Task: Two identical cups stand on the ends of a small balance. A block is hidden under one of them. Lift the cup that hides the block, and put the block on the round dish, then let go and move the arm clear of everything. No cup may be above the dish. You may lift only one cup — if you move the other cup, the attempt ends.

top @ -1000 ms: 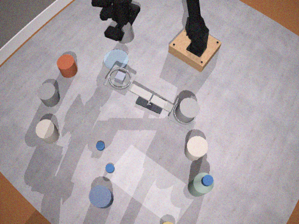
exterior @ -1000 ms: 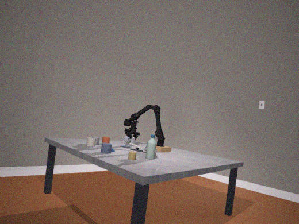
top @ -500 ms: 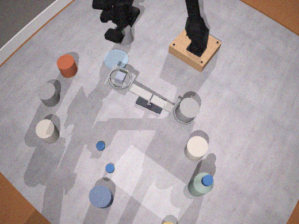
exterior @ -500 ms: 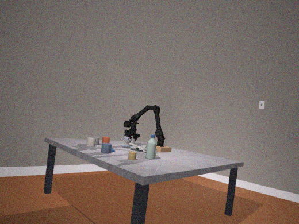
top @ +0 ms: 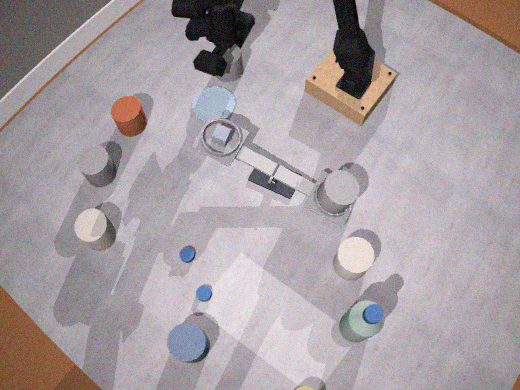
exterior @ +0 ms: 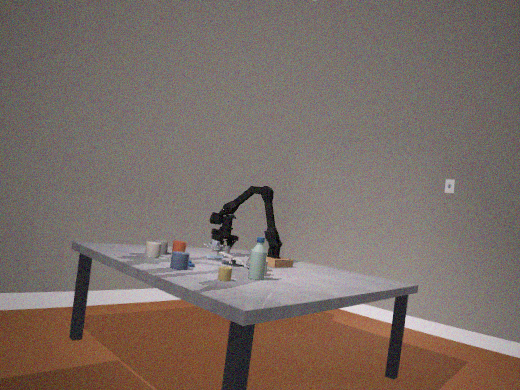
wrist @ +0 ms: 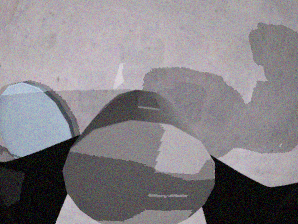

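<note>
My gripper tip is 200 mm short of the grey block, 130 mm to the right of it and 60 mm below it. The rest, counted from my gripper tip: balance beam: 260 mm to the left, 180 mm ahead, 10 mm above; orange cylinder: 240 mm ahead, 90 mm to the right, 10 mm above; round light-blue dish: 100 mm ahead, 30 mm to the left, 20 mm below.
</note>
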